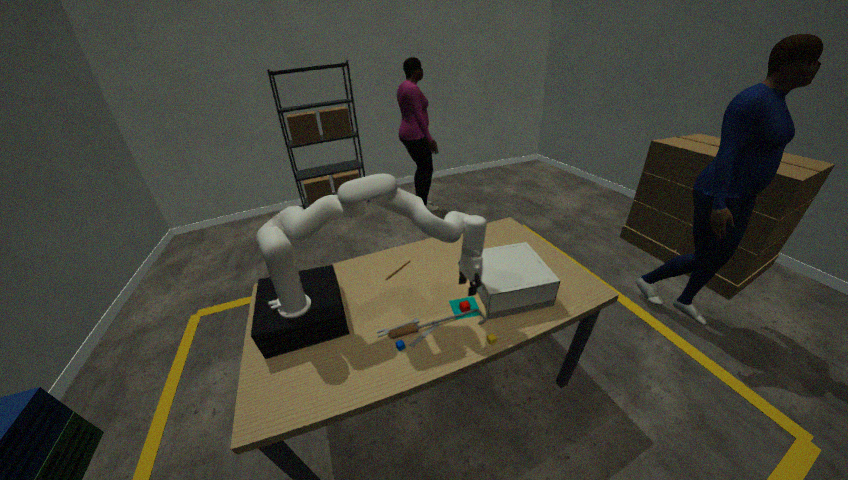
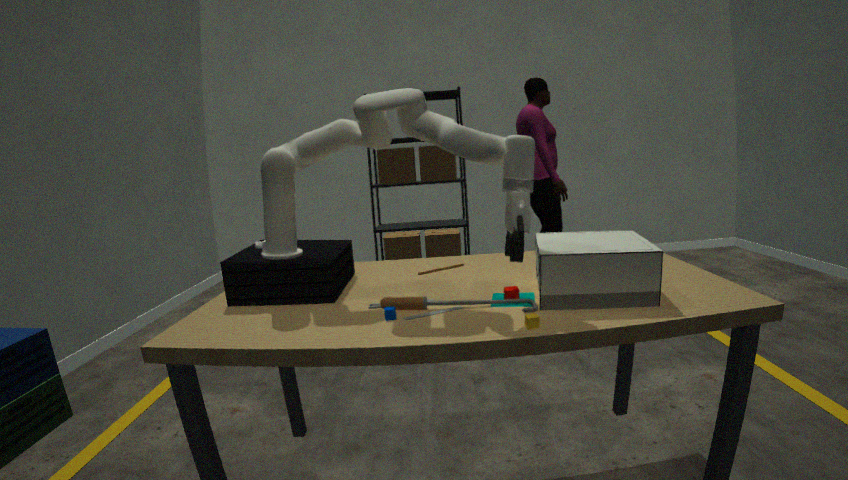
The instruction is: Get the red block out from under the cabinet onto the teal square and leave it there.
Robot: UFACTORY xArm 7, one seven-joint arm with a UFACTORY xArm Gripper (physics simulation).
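Frame: origin at the arm's base, x left, y back, z up, level; centimetres.
Where they show: gripper, between the fingertips: [image 1: 467,289] [image 2: 513,258]; arm's base, origin of its link: [image 1: 295,306] [image 2: 282,254].
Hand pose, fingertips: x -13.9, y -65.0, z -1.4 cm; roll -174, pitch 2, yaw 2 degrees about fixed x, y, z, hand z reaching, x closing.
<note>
Things, the pixels of their top centre, and the offset from my fingertips. "*": a spot on its surface instead.
- red block, centre of its top: [image 2: 511,288] [image 1: 465,303] dx -0.2, dy +0.7, dz -7.6 cm
- white cabinet, centre of its top: [image 2: 592,240] [image 1: 510,265] dx +3.5, dy -21.7, dz +2.7 cm
- wooden-handled hooked tool, a spot on its surface: [image 2: 404,303] [image 1: 405,333] * dx -4.7, dy +27.1, dz -8.6 cm
- thin grey rod, centre of its top: [image 2: 434,312] [image 1: 425,334] dx -6.1, dy +20.1, dz -10.8 cm
- blue block, centre of its top: [image 2: 389,308] [image 1: 400,343] dx -8.5, dy +30.2, dz -8.4 cm
- yellow block, centre of its top: [image 2: 532,315] [image 1: 491,336] dx -18.4, dy -1.4, dz -8.4 cm
- brown stick, centre of its top: [image 2: 441,268] [image 1: 398,269] dx +36.3, dy +19.2, dz -10.2 cm
The red block [image 1: 464,305] [image 2: 511,292] sits on the teal square [image 1: 455,310] [image 2: 496,300], in front of the left side of the white cabinet [image 1: 520,268] [image 2: 599,274]. The block is outside the cabinet and apart from it. My gripper [image 1: 468,286] [image 2: 515,256] is open and empty, above the block and apart from it, close to the cabinet's left side. The cabinet stands on the right part of the table.
A wooden-handled hooked tool [image 1: 403,329] [image 2: 404,303] lies along the teal square's front edge. A thin grey rod [image 2: 431,313], a blue block [image 1: 399,344] [image 2: 389,313] and a yellow block [image 1: 491,339] [image 2: 532,320] lie nearer the front. A brown stick [image 1: 398,270] [image 2: 440,269] lies behind.
</note>
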